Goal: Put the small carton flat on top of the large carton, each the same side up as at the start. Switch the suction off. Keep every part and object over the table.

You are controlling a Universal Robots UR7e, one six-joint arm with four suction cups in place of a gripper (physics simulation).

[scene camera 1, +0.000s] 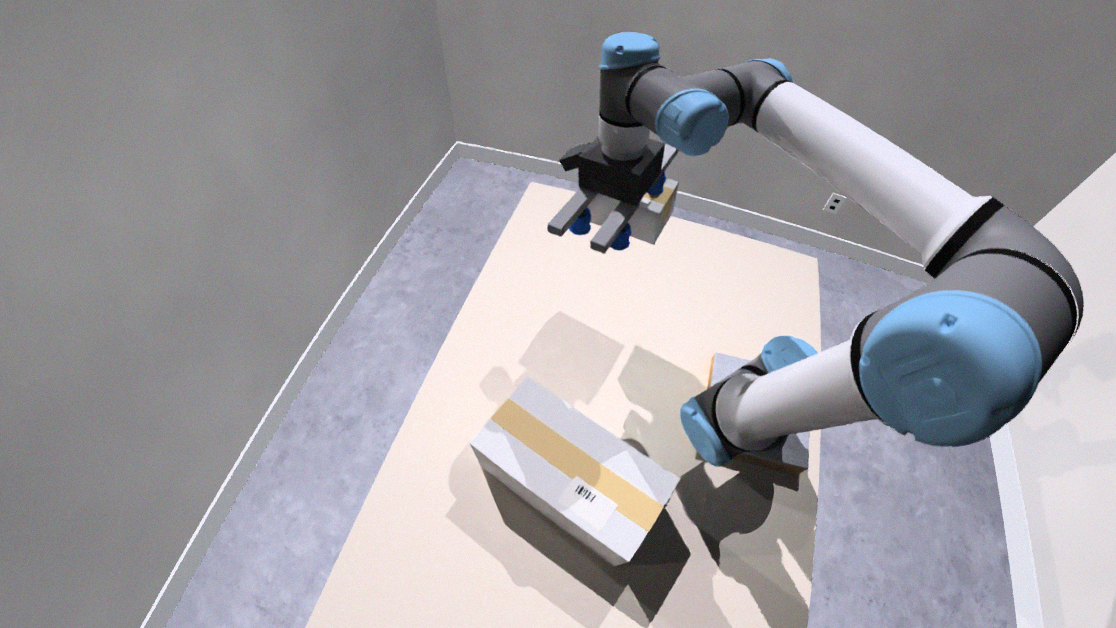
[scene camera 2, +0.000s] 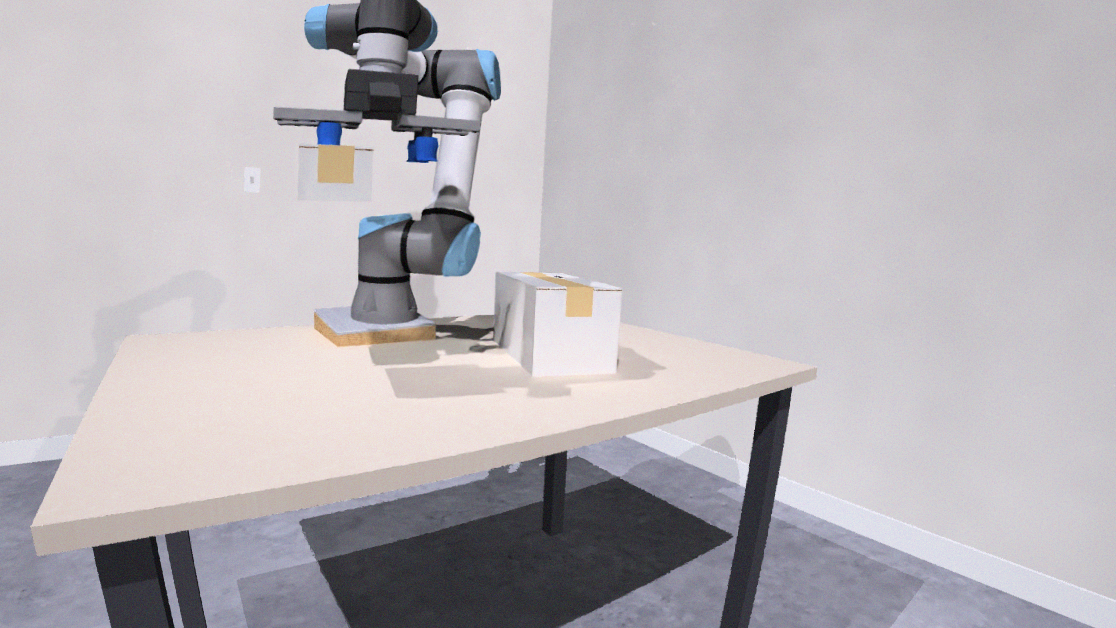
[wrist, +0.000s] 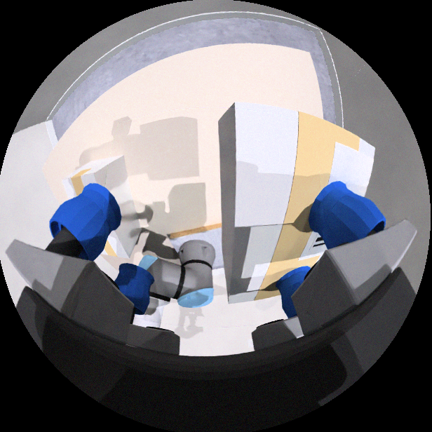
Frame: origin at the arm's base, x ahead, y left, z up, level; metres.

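Seen in the pictures: hand, its tool point: (scene camera 2: 375, 158); arm's base, origin of its link: (scene camera 2: 384, 316).
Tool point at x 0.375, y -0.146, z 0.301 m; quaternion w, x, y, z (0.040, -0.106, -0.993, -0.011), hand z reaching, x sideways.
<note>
Offsets run from my tool point to a thing's top centre. Level surfaces: height alone.
The small carton @(0.061 m right, 0.009 m back, 0.018 m up) (scene camera 1: 653, 222) (scene camera 2: 308, 178) (wrist: 265, 165) is white with a tan tape strip and a label on its upper face. It hangs level under two blue cups on one side of my gripper (scene camera 1: 618, 209) (scene camera 2: 376, 140) (wrist: 216, 252), high above the table. The other two cups hang free beside it. The large carton @(0.376 m left, 0.053 m back, 0.190 m down) (scene camera 1: 558, 453) (scene camera 2: 573, 339) (wrist: 112, 175) is white and stands upright on the table @(0.343 m down) (scene camera 1: 483, 335) (scene camera 2: 234, 429) (wrist: 260, 75), its tape strip and barcode label on top. The small carton is well apart from it, up and to the side.
The arm's base plate (scene camera 1: 725, 367) (scene camera 2: 374, 336) (wrist: 212, 237) lies on the table near the large carton. The arm's elbow (scene camera 1: 948, 367) arches high over the base side. Grey walls stand around the table. Shadows of the arm and the small carton fall on the table beside the large carton.
</note>
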